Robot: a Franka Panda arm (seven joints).
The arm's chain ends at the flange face. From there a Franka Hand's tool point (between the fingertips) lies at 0.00 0.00 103.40 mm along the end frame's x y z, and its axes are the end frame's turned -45 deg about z.
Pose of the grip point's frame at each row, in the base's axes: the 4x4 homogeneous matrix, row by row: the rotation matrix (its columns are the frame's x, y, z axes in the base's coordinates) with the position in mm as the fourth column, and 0 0 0 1 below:
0.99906 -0.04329 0.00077 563.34; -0.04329 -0.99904 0.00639 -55.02; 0.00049 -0.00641 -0.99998 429.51; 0 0 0 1
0.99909 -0.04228 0.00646 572.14; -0.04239 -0.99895 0.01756 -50.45; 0.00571 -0.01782 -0.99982 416.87; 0 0 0 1
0.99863 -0.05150 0.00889 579.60; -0.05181 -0.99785 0.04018 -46.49; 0.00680 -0.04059 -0.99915 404.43; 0 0 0 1
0.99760 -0.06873 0.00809 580.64; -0.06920 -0.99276 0.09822 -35.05; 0.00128 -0.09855 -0.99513 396.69; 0 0 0 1
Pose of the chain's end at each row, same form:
0.67583 -0.73705 0.00077 563.26; -0.73704 -0.67582 0.00639 -55.68; -0.00419 -0.00488 -0.99998 532.91; 0 0 0 1
0.67657 -0.73636 0.00646 571.47; -0.73634 -0.67639 0.01756 -52.27; -0.00856 -0.01664 -0.99982 520.25; 0 0 0 1
0.66972 -0.74255 0.00889 578.68; -0.74222 -0.66895 0.04018 -50.64; -0.02389 -0.03351 -0.99915 507.74; 0 0 0 1
0.65681 -0.75401 0.00809 579.80; -0.75092 -0.65306 0.09822 -45.21; -0.06878 -0.07059 -0.99513 499.59; 0 0 0 1

